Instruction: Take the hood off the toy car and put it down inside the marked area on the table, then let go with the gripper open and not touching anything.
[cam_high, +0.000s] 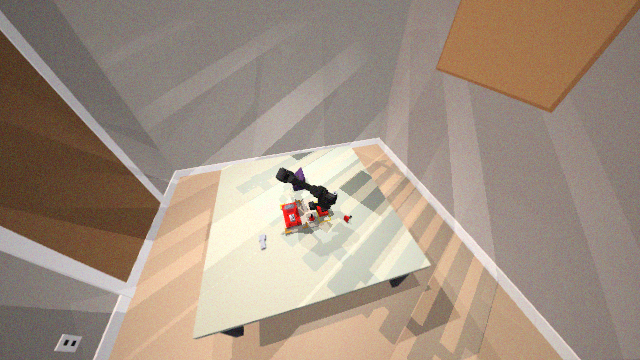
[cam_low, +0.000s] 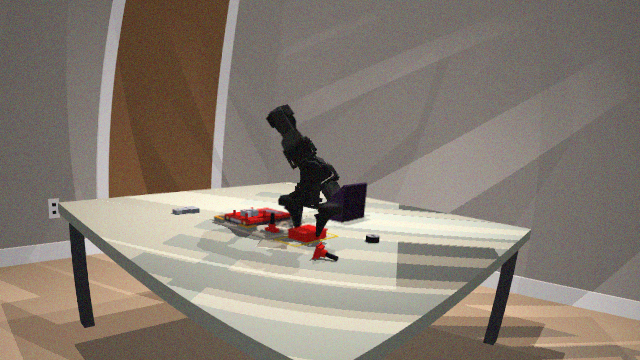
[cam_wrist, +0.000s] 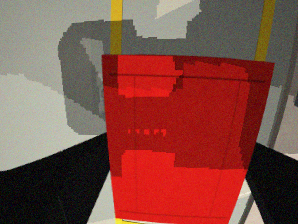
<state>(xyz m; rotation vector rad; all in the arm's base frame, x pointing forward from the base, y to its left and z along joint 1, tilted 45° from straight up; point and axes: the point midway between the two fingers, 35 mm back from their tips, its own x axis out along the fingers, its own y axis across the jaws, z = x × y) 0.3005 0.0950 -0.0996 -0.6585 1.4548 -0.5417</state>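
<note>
The red hood is 1 cm above my gripper tip.
</note>
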